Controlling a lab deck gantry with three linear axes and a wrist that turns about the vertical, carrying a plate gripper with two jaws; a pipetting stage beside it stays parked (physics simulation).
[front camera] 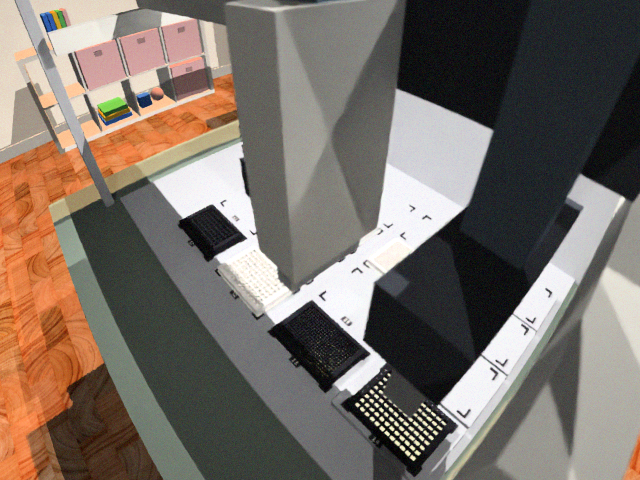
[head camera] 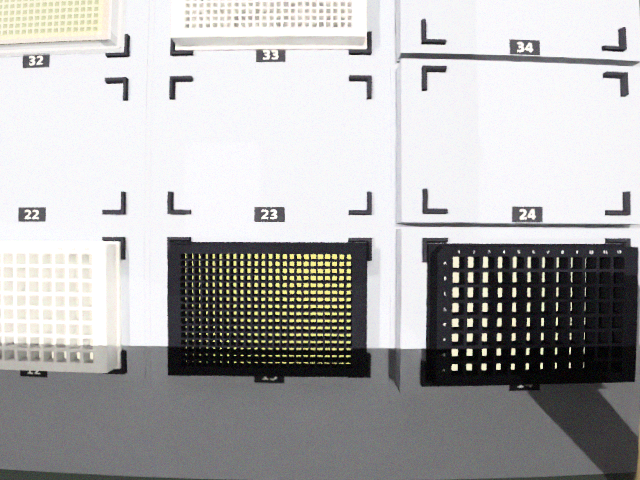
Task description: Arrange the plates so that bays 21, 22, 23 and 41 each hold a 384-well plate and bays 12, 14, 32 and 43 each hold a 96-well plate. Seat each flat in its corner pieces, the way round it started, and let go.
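Places are measured from the robot's base along level axes (x ahead, y up, z right), in centimetres.
Pixels of known places: robot's base at its link origin: (front camera: 179, 225).
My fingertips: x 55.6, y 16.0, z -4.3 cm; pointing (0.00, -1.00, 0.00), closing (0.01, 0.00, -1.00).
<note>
Ahead of a thing's pixels: the offset from my fingertips to its top centre. "spot": to the spot under its first point.
My gripper (front camera: 431, 384) is raised over the deck's front right; the dark body hides one finger and the other shows above bay 14, holding no plate and apparently open. A black 96-well plate {dz +0.0, dx +0.0, dy -13.1 cm} (front camera: 408, 434) (head camera: 536, 315) sits in bay 14. A black 384-well plate {dz +0.0, dx -16.4, dy -14.5 cm} (front camera: 317, 341) (head camera: 266, 310) sits in bay 13, a white 96-well plate {dz +0.0, dx -32.8, dy -14.5 cm} (front camera: 255, 279) (head camera: 46, 304) in bay 12. A black plate {dz +0.0, dx -49.2, dy -14.5 cm} (front camera: 211, 229) is in bay 11. A yellow-filled 384-well plate {spot: dz -18.7, dx -30.7, dy -14.5 cm} (head camera: 51, 20) is in bay 32, a white 384-well plate {dz -21.4, dx -16.4, dy -14.5 cm} (front camera: 390, 255) (head camera: 268, 18) in bay 33. Bays 23 and 24 hold no plate.
The grey pipetting stage (front camera: 315, 144) hides much of the deck's left and back in the front view. Part of a black plate (front camera: 245, 175) shows beside it. Raised bay blocks {spot: dz -11.0, dx +5.3, dy -14.5 cm} (front camera: 475, 387) (head camera: 522, 134) line the right side. Shelves with pink boxes (front camera: 142, 51) stand beyond.
</note>
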